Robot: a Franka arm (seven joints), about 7 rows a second.
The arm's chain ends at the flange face. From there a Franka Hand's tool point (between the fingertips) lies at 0.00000 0.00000 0.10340 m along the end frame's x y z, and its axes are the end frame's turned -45 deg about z.
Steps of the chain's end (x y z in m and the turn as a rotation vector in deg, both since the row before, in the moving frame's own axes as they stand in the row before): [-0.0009, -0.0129, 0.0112, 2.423, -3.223, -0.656]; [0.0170, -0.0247, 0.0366, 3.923, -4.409, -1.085]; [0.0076, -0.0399, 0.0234, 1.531, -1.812, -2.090]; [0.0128, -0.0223, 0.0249, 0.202, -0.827, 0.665]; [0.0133, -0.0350, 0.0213, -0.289, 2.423, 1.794]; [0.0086, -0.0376, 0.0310, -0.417, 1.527, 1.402]
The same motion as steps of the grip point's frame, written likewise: [0.0074, -0.0170, 0.0109, 3.992, -0.566, -0.656]; [0.0288, -0.0161, 0.0361, 5.892, -0.344, -1.085]; [0.0332, -0.0271, 0.0233, 2.364, -0.199, -2.090]; [0.0240, -0.0080, 0.0249, 0.728, -0.442, 0.665]; [0.0368, -0.0118, 0.0212, -1.918, 1.509, 1.794]; [0.0341, -0.0180, 0.0310, -1.375, 0.785, 1.402]
